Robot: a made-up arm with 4 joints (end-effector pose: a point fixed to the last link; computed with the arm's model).
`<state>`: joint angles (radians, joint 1 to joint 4).
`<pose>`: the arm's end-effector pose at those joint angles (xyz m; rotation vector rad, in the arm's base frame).
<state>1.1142 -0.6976 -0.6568 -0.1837</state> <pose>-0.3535 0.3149 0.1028 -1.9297 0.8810 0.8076</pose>
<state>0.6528 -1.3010 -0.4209 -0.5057</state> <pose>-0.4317 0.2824 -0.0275 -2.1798 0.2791 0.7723</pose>
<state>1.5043 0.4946 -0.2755 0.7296</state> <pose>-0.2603 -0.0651 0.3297 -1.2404 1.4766 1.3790</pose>
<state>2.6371 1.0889 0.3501 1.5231</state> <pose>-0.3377 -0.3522 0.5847 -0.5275 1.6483 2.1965</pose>
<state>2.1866 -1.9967 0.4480 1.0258</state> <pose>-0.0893 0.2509 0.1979 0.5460 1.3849 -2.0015</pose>
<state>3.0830 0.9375 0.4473 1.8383</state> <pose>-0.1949 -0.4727 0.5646 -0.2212 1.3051 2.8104</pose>
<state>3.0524 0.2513 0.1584 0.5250</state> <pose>-0.0870 -0.1432 0.3042 0.3184 1.8861 2.2668</pose>
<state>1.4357 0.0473 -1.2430 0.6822</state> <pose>-0.2084 0.2405 0.1224 1.9718 -2.2330 -0.9105</pose>
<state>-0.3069 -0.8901 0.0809 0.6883</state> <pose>-0.3108 -0.0017 0.2119 -3.0064 0.1372 -0.1834</pose>
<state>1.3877 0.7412 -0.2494 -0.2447</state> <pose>-0.1089 0.0174 0.3232 -0.3317 1.2866 0.4304</pose>
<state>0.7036 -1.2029 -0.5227 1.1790</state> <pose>-0.3530 0.1308 0.2548 2.3574 -0.4128 -0.2357</pose>
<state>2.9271 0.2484 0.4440 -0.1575</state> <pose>-0.0350 -0.1310 0.2695 0.6423 1.9830 1.3367</pose>
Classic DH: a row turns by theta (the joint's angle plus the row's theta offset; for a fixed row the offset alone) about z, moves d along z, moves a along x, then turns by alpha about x. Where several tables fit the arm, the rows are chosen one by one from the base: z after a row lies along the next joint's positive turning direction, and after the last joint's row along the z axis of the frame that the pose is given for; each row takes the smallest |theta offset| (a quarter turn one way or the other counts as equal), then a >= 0, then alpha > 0; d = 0 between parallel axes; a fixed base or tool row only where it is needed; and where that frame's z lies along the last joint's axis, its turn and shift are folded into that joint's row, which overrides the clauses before.
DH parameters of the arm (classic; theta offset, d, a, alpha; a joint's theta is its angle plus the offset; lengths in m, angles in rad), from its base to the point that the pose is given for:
base (fixed): 0 0.2203 -0.1945 -1.5708
joint 1: -1.5657 0.002 -0.143 -1.5667
joint 2: 1.5708 0.2329 0.0792 1.5759
joint 3: 0.0286 0.4317 -0.0144 1.8191
joint 4: 1.4005 0.4007 -0.2149 -1.3623
tool (fixed): 1.9733 0.0889 0 0

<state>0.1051 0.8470 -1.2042 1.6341</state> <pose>-0.2668 -0.0330 0.3808 -1.6451 1.7845 0.7625</pose>
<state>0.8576 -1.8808 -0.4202 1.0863</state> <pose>-0.3960 0.1398 0.2292 1.9320 0.1953 -0.2314</pose>
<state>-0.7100 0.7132 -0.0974 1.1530</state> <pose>-0.2002 -0.2197 0.0214 -1.7755 -0.1742 -0.4540</pose>
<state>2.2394 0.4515 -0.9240 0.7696</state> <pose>-0.1625 0.1101 0.2134 0.8715 -2.1182 -1.6464</pose>
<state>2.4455 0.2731 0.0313 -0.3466</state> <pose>-0.0387 0.0418 0.2676 0.0440 1.9697 1.1111</pose>
